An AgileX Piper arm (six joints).
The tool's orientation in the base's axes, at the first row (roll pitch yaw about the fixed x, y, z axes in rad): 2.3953 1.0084 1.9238
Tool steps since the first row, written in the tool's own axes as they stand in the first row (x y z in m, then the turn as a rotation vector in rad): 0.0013 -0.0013 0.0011 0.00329 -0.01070 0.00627; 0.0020 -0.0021 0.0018 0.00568 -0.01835 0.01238; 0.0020 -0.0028 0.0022 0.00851 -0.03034 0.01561; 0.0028 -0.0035 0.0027 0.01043 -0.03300 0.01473; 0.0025 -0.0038 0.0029 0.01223 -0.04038 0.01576
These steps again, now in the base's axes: 0.0001 -0.0008 -0.0020 -0.00051 -0.00902 -0.00911; 0.0001 -0.0013 -0.0032 0.00050 -0.01602 -0.01629; 0.0001 -0.0020 -0.0036 -0.00315 -0.02523 -0.02429; 0.0001 -0.0023 -0.0047 -0.00556 -0.02607 -0.02654; 0.0001 -0.0028 -0.0046 -0.00863 -0.03138 -0.03113
